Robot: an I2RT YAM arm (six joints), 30 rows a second.
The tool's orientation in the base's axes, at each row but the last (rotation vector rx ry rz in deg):
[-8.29, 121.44, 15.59]
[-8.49, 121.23, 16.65]
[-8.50, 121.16, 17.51]
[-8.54, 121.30, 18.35]
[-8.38, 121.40, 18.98]
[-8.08, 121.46, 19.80]
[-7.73, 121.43, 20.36]
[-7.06, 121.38, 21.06]
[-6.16, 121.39, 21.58]
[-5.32, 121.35, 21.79]
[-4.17, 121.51, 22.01]
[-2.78, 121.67, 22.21]
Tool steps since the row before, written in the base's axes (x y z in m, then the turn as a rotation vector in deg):
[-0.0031, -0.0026, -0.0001, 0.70, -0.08, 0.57]
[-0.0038, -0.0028, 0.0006, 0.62, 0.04, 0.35]
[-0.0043, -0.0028, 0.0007, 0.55, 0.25, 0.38]
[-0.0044, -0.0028, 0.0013, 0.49, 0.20, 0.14]
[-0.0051, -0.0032, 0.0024, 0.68, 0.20, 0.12]
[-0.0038, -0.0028, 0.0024, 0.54, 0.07, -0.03]
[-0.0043, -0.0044, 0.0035, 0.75, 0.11, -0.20]
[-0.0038, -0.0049, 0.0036, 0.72, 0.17, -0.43]
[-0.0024, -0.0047, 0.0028, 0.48, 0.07, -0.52]
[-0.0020, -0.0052, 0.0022, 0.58, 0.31, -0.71]
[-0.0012, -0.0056, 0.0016, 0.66, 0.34, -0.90]
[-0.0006, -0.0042, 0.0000, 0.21, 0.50, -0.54]
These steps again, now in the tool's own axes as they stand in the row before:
[0.0017, -0.0019, -0.0031, -0.86, -0.15, 0.26]
[0.0015, -0.0018, -0.0042, -0.63, -0.05, 0.34]
[0.0017, -0.0016, -0.0046, -0.61, 0.18, 0.32]
[0.0012, -0.0014, -0.0050, -0.38, 0.10, 0.38]
[0.0007, -0.0014, -0.0063, -0.46, 0.05, 0.55]
[0.0000, -0.0013, -0.0051, -0.27, -0.07, 0.47]
[-0.0008, -0.0025, -0.0066, -0.24, -0.11, 0.74]
[-0.0012, -0.0030, -0.0064, -0.02, -0.10, 0.85]
[-0.0013, -0.0033, -0.0048, 0.18, -0.16, 0.67]
[-0.0012, -0.0040, -0.0043, 0.30, 0.00, 0.92]
[-0.0012, -0.0047, -0.0035, 0.42, -0.03, 1.09]
[-0.0002, -0.0039, -0.0017, 0.39, 0.30, 0.59]

